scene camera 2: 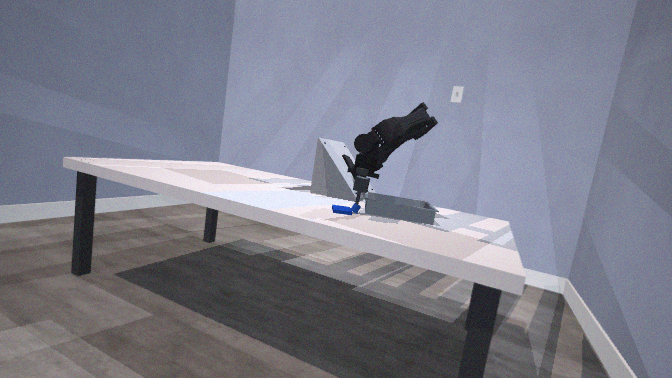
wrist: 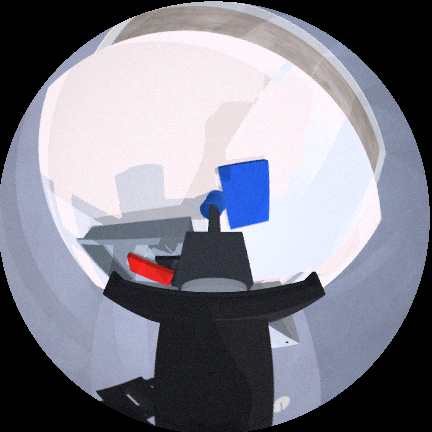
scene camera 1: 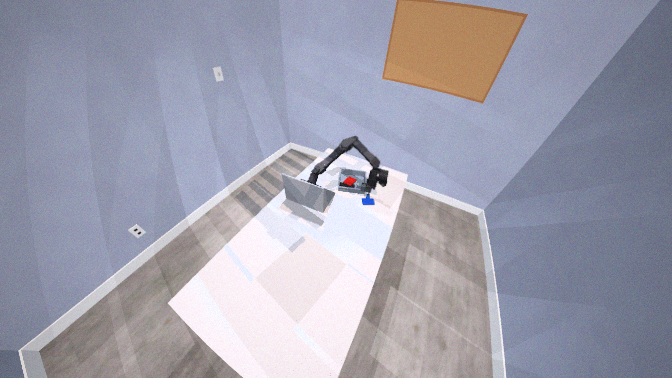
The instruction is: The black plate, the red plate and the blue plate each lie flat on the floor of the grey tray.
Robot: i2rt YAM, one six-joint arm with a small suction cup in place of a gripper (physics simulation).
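Where they show: hand, its tool point: (scene camera 2: 354, 213) (wrist: 213, 197) (scene camera 1: 367, 198); arm's base, origin of its link: (scene camera 2: 354, 174) (scene camera 1: 311, 183).
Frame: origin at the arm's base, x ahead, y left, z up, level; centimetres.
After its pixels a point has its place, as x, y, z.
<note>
The blue plate (scene camera 1: 367, 201) @[39.4, 17.0, -8.9] (scene camera 2: 342, 209) @[41.6, 18.9, -8.9] (wrist: 245, 193) @[40.2, 18.2, -8.9] lies flat on the white table, just outside the grey tray (scene camera 1: 345, 189) @[20.1, 17.0, -7.3] (scene camera 2: 399, 211) @[29.1, 33.7, -7.3] (wrist: 137, 229) @[30.5, 30.8, -7.7]. My suction cup (scene camera 1: 369, 193) @[37.7, 21.5, -10.1] (scene camera 2: 355, 207) (wrist: 213, 203) is down at table level and sits on the plate's edge nearest the tray. The red plate (scene camera 1: 349, 181) @[17.8, 27.8, -7.8] (wrist: 149, 268) @[19.8, 28.8, -7.8] lies inside the tray, tilted. A black plate (wrist: 167, 259) @[23.7, 25.4, -8.7] shows beside it in the wrist view, partly hidden by my wrist.
A grey wedge-shaped stand (scene camera 1: 307, 193) @[6.7, -12.3, 4.1] (scene camera 2: 331, 171) @[16.9, -2.2, 0.5] stands on the table next to the arm's base, left of the tray. The table edge (scene camera 2: 422, 256) @[59.3, 51.2, -11.4] runs close in front of the tray. An orange board (scene camera 1: 451, 46) hangs on the far wall.
</note>
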